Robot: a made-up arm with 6 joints.
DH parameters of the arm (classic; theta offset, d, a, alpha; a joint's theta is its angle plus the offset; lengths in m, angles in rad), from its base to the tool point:
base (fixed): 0.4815 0 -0.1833 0
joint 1: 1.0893 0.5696 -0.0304 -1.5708
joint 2: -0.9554 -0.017 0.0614 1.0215
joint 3: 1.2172 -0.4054 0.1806 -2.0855
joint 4: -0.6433 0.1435 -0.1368 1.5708
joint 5: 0 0.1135 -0.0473 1.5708
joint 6: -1.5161 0 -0.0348 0
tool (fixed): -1.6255 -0.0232 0 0
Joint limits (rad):
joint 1: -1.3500..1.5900
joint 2: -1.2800..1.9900
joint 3: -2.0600..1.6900
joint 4: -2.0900..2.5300
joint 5: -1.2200..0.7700
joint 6: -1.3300..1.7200
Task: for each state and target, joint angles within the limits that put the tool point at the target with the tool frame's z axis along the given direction. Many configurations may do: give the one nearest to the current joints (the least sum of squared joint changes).
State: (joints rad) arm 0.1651 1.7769 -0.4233 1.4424 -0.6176 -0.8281
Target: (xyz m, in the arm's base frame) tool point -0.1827 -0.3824 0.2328 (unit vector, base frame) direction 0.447 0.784 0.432
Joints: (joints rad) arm 0.0188 1.9422 -1.0821 1.1227 -0.0550 -1.1100
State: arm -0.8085 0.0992 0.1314 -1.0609 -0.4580 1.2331
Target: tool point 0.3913 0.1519 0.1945 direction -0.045 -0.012 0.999
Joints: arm -0.7509 0.1208 -0.0044 -1.3983 0.1605 1.2411
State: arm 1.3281 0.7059 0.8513 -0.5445 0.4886 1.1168
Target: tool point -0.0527 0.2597 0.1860 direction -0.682 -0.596 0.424
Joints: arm 1.1198 0.7559 0.6559 -0.1102 0.5453 1.0566
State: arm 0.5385 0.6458 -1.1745 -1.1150 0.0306 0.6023
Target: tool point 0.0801 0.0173 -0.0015 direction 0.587 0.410 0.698
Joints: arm 0.4443 0.9677 -1.0075 -0.6006 -0.2988 0.4982
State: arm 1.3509 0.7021 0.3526 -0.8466 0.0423 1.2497
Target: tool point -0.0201 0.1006 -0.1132 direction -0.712 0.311 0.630
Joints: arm 0.8531 0.9857 0.3087 -1.3638 0.2594 1.5005
